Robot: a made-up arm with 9 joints. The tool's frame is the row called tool. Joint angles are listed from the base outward.
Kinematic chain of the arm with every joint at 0, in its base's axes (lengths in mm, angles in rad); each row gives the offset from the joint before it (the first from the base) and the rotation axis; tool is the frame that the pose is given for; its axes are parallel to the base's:
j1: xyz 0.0 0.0 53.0 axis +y
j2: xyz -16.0 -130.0 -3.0 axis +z
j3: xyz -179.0 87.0 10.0 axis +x
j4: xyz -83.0 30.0 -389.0 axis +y
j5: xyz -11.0 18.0 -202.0 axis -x
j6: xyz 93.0 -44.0 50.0 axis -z
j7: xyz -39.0 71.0 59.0 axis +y
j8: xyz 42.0 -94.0 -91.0 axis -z
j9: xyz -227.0 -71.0 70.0 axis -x
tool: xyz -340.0 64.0 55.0
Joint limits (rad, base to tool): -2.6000..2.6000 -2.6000..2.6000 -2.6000..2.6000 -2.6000..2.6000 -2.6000..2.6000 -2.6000..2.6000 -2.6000..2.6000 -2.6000..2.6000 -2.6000..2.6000
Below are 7 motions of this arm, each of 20 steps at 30 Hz.
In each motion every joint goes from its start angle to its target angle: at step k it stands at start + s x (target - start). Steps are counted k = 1, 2, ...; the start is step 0. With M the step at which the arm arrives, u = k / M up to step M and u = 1 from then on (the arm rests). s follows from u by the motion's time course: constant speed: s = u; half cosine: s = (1 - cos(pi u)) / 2; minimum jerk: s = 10 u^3 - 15 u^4 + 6 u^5.
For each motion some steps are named. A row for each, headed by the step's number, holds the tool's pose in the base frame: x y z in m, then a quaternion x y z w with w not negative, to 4 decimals.
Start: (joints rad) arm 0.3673 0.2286 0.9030 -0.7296 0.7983 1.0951 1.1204 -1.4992 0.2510
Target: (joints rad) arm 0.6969 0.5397 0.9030 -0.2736 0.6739 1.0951 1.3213 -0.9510 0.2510
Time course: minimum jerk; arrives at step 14
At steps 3, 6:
3: -0.8948 0.2194 -0.0229 0.4637 0.0384 0.0545 0.8835
6: -0.8996 0.1103 0.1917 0.5124 0.2177 0.0423 0.8296

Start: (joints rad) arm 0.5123 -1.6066 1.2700 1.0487 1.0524 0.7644 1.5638 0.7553 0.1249
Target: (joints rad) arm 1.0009 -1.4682 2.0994 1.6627 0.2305 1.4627 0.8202 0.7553 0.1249
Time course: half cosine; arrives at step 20
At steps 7, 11, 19, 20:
7: 0.9700 0.0735 -0.0326 0.2094 0.8605 -0.4495 0.1167
11: 0.9397 0.0662 0.0113 0.2378 0.8686 -0.4199 0.1122
19: 0.9392 0.1044 0.0003 0.1979 0.9046 -0.3708 0.0707
20: 0.9395 0.1057 -0.0002 0.1966 0.9053 -0.3700 0.0701

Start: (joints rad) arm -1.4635 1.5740 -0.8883 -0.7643 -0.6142 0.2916 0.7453 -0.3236 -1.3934
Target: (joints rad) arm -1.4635 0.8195 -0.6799 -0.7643 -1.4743 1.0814 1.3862 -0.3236 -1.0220
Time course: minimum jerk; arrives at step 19
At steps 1, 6, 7, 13, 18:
1: 0.1139 -0.6543 0.6682 -0.2765 0.0755 0.6332 0.7190
6: 0.1181 -0.7151 0.6039 -0.1559 0.1048 0.5919 0.7838
7: 0.1192 -0.7353 0.5783 -0.1040 0.1223 0.5707 0.8053
13: 0.1871 -0.8119 0.4639 0.2106 0.3205 0.4102 0.8274
18: 0.2527 -0.8279 0.4362 0.2867 0.4091 0.3661 0.7851

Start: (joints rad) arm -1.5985 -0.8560 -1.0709 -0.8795 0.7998 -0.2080 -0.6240 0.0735 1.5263
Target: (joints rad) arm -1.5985 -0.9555 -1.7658 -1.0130 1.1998 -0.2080 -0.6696 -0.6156 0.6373
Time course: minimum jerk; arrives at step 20
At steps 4, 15, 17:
4: 0.1571 -0.4265 -0.6931 0.6709 0.0052 0.6771 0.3022
15: -0.3430 0.0253 -0.5703 0.9317 -0.2427 0.2527 0.0952
17: -0.3507 0.0746 -0.5439 0.9307 -0.2802 0.2243 0.0699

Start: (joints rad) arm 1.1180 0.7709 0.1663 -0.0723 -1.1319 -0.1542 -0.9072 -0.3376 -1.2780
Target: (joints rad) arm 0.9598 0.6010 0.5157 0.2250 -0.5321 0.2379 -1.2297 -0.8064 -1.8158
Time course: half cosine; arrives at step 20
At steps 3, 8, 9, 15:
3: -1.1812 -0.1967 0.1068 0.9578 -0.0147 -0.2053 0.2006
8: -1.1929 -0.1934 0.0750 0.9610 -0.0091 -0.1437 0.2361
9: -1.1927 -0.1966 0.0666 0.9616 -0.0036 -0.1263 0.2437
15: -1.1573 -0.2400 0.0261 0.9604 0.0573 -0.0237 0.2716

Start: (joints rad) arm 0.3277 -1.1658 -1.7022 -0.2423 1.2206 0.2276 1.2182 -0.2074 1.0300
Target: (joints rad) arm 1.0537 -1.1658 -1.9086 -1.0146 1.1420 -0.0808 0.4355 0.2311 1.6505
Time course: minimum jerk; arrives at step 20
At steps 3, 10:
3: -0.6535 0.1885 -0.2290 0.6332 -0.5591 0.1845 0.5025
10: -0.7961 0.1403 0.3348 0.7047 -0.2137 -0.1303 0.6639

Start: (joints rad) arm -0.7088 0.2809 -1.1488 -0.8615 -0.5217 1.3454 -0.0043 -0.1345 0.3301
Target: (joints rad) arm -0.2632 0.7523 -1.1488 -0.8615 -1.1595 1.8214 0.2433 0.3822 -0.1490
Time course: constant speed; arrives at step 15
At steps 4, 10, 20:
4: -0.1431 -0.2827 -0.5164 0.0484 -0.5314 -0.1843 0.8254
10: -0.3084 -0.2196 -0.2286 0.2098 -0.2690 -0.1990 0.9187
20: -0.2843 -0.1823 0.0507 0.2680 -0.0352 -0.2710 0.9239

